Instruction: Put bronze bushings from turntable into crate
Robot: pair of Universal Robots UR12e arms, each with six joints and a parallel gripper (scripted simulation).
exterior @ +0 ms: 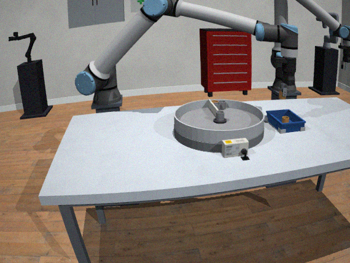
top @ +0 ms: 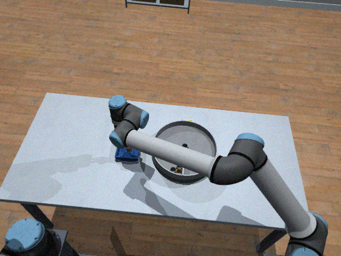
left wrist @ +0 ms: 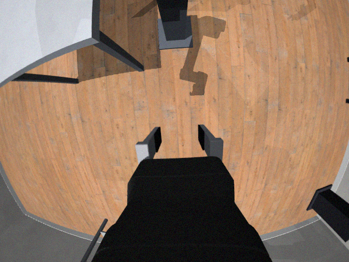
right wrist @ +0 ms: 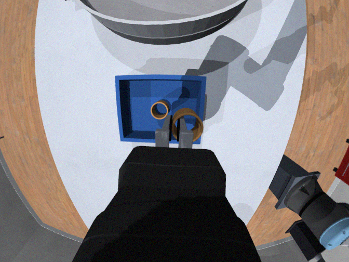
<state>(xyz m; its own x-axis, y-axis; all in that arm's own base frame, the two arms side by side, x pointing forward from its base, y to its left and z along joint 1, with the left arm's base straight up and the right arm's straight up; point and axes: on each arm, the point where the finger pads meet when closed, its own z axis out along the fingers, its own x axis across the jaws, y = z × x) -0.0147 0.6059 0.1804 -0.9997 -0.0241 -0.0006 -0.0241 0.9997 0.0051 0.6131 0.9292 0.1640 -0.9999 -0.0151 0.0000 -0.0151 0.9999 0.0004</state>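
Observation:
Now: the blue crate 30 mm ahead of my right hand and 140 mm below it.

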